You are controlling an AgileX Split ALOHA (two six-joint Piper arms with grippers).
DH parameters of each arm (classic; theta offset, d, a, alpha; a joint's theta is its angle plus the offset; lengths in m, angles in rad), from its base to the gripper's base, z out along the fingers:
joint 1: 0 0.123 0 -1.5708
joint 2: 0.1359 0 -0.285 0
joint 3: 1.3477 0 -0.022 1.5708
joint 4: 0 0.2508 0 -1.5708
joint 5: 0 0 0.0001 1.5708
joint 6: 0 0.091 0 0
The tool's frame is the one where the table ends.
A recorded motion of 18 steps. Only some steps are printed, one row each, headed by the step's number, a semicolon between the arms.
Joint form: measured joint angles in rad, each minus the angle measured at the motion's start. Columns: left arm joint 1, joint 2, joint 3, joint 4, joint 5, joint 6; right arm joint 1, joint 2, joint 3, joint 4, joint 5, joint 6.
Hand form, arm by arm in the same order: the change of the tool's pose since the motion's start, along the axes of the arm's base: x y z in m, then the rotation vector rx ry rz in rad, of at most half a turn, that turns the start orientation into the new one. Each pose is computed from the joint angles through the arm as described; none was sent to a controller.
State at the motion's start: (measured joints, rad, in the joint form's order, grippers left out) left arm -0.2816 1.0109 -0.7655 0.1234 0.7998 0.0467; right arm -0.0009 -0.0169 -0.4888 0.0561 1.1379 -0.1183
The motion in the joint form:
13: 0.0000 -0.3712 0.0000 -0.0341 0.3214 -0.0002; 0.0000 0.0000 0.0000 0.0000 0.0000 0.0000
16: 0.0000 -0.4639 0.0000 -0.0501 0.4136 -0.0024; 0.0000 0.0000 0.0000 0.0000 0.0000 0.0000
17: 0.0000 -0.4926 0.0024 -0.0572 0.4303 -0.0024; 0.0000 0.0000 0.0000 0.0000 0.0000 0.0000
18: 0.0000 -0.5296 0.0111 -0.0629 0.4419 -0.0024; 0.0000 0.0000 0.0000 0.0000 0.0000 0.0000
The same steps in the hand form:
13: -0.0899 0.0253 0.0346 -0.0477 -0.0399 0.0332; 0.0000 0.0000 0.0000 0.0000 0.0000 0.0000
16: -0.1147 0.0313 0.0368 -0.0657 -0.0354 0.0385; 0.0000 0.0000 0.0000 0.0000 0.0000 0.0000
17: -0.1216 0.0327 0.0369 -0.0754 -0.0425 0.0373; 0.0000 0.0000 0.0000 0.0000 0.0000 0.0000
18: -0.1295 0.0345 0.0358 -0.0857 -0.0567 0.0358; 0.0000 0.0000 0.0000 0.0000 0.0000 0.0000

